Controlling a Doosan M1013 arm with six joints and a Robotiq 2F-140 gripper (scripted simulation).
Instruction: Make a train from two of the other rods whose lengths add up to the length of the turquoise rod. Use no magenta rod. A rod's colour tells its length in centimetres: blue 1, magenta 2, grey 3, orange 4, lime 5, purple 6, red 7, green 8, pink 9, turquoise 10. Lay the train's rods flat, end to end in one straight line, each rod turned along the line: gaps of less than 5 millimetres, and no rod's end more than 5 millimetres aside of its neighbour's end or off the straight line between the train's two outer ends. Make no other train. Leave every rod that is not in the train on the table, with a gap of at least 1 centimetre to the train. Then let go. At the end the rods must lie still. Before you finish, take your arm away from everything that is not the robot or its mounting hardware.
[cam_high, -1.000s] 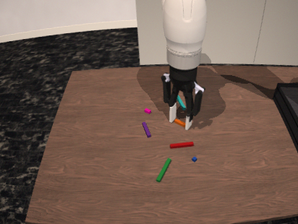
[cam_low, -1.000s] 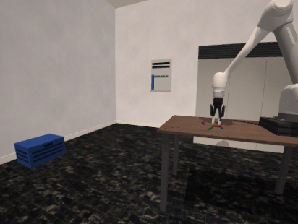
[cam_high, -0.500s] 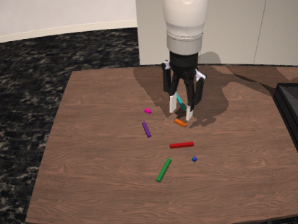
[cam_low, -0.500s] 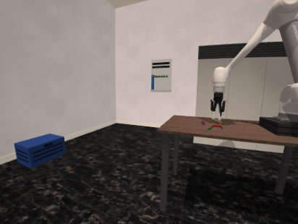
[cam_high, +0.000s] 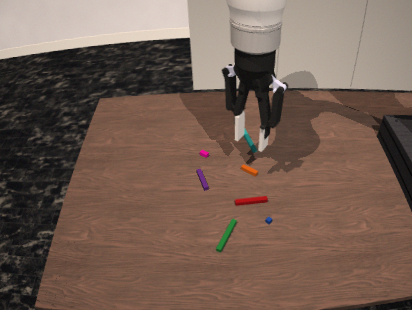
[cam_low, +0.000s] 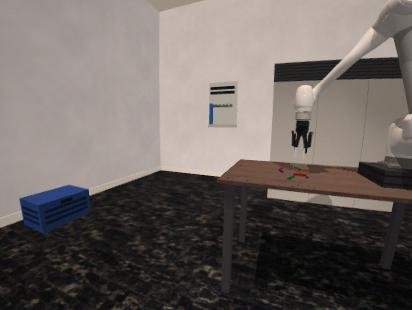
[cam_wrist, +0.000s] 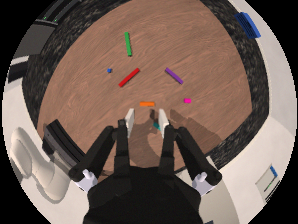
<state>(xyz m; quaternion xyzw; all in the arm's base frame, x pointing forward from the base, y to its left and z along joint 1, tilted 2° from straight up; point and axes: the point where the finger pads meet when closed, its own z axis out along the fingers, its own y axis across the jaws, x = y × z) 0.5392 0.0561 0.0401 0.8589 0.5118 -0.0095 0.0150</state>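
The purple rod is 120 mm below my hand, 110 mm ahead of it and 40 mm to the left of it. From my hand the other things lie so: turquoise rod 120 mm below, 110 mm to the right, 10 mm ahead; then red rod 120 mm below, 90 mm to the left, 10 mm behind; then orange rod 120 mm below.
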